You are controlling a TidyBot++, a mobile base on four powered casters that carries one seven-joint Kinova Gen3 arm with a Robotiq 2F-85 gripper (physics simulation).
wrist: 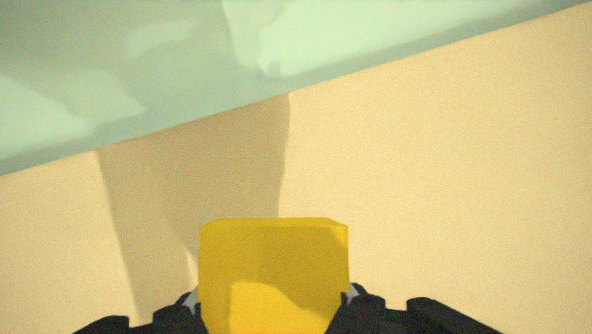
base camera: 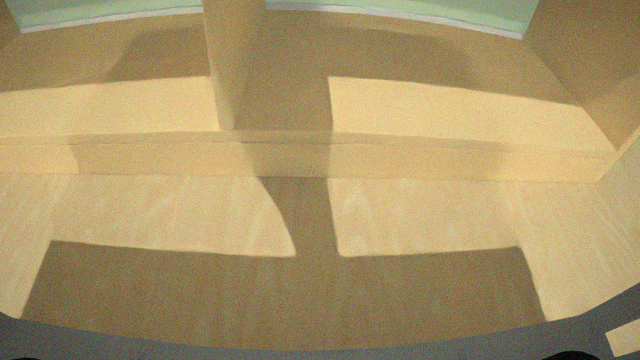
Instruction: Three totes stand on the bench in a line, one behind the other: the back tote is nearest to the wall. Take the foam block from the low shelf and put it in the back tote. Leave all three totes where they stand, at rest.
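Places are measured from the arm's base along level axes (x ahead, y left, z up), in millimetres.
Pixels of known places: gripper, fingertip midpoint: (wrist: pixel 273 297).
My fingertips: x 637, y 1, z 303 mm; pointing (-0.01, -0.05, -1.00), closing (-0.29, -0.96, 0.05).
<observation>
For each thing: its top centre in the pictures, then the offset to it from my fingertips. "*": a spot on its surface instead. Level surfaces: height alone.
- foam block, surface spot: (wrist: pixel 275 260) * dx +24, dy -7, dz +33 mm
- upright wooden divider, surface spot: (base camera: pixel 227 55) * dx -244, dy +74, dz -526 mm
- wooden floor, its level: dz -700 mm
The foam block (wrist: pixel 275 260) is yellow and stands at the bottom middle of the wrist view, between the fingers. My gripper (wrist: pixel 273 297) is shut on it, with one finger against its left side and one against its right. The pale wooden low shelf (wrist: pixel 425 175) (base camera: pixel 450 110) lies behind and below the block in the wrist view. A shadow falls across the shelf; how high the block is above it is hard to tell. The block and the gripper do not show in the base camera view. The three totes and the bench top do not show in either view.
A mint-green wall (base camera: pixel 400 9) (wrist: pixel 175 85) is behind the shelf. An upright wooden divider (base camera: pixel 227 55) stands left of the middle, and a wooden side panel (base camera: pixel 590 55) at the right. The wooden floor (base camera: pixel 425 215) runs up to the shelf's front edge.
</observation>
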